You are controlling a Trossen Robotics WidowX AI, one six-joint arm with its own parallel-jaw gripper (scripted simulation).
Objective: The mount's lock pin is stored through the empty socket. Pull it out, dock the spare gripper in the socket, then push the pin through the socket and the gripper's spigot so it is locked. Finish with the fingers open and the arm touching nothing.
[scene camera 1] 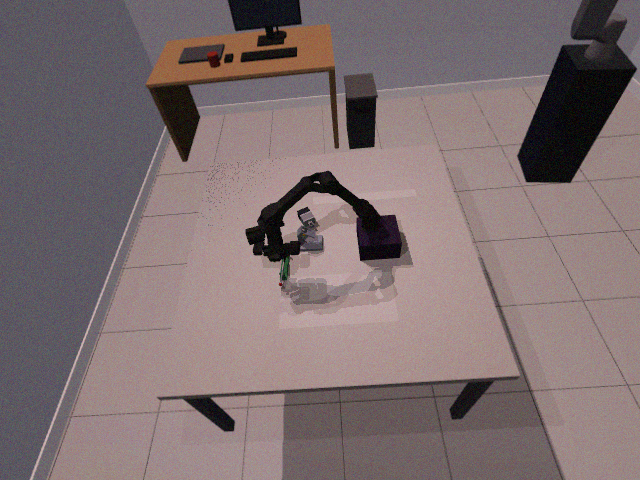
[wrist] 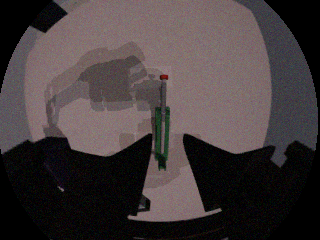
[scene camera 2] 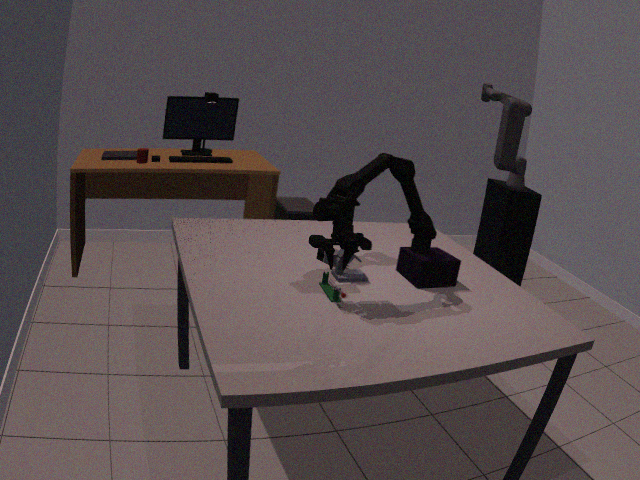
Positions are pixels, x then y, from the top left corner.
Scene:
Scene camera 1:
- my gripper: 279,261
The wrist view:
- my gripper: 167,137
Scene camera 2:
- my gripper: 337,269

